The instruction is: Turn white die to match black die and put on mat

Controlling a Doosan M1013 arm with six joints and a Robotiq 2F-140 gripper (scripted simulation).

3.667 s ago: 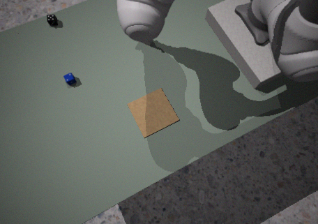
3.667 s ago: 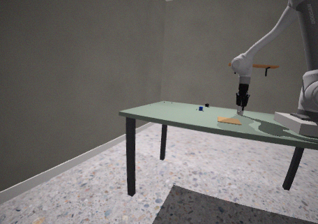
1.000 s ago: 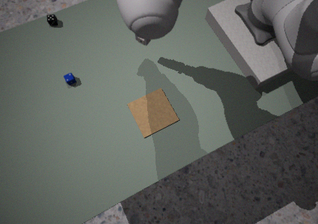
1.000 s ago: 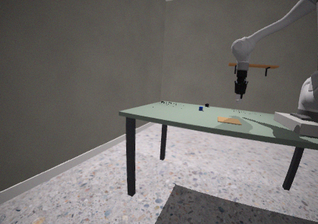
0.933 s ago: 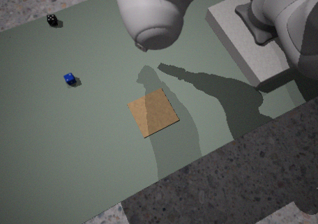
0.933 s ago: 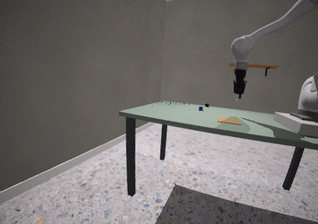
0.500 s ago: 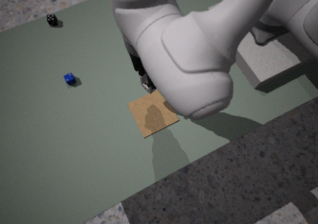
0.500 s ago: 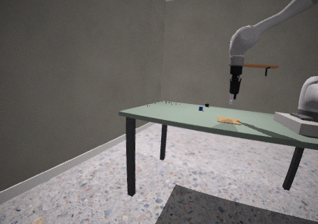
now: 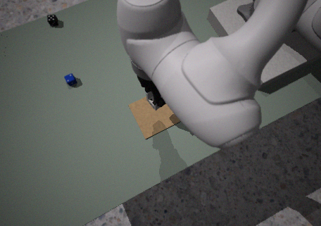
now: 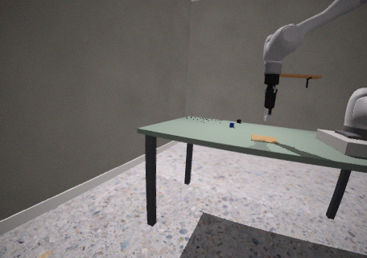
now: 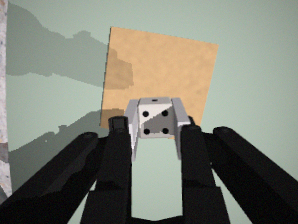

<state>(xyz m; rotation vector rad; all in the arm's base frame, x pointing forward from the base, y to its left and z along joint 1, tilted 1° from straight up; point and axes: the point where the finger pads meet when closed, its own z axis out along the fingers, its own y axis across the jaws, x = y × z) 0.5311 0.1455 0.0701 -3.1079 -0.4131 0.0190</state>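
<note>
Now: the brown mat 14 cm below my hand. Also, from my hand: blue die 23 cm ahead, 24 cm to the right, 12 cm below; black die 22 cm ahead, 51 cm to the right, 12 cm below; white die 2 cm below.
</note>
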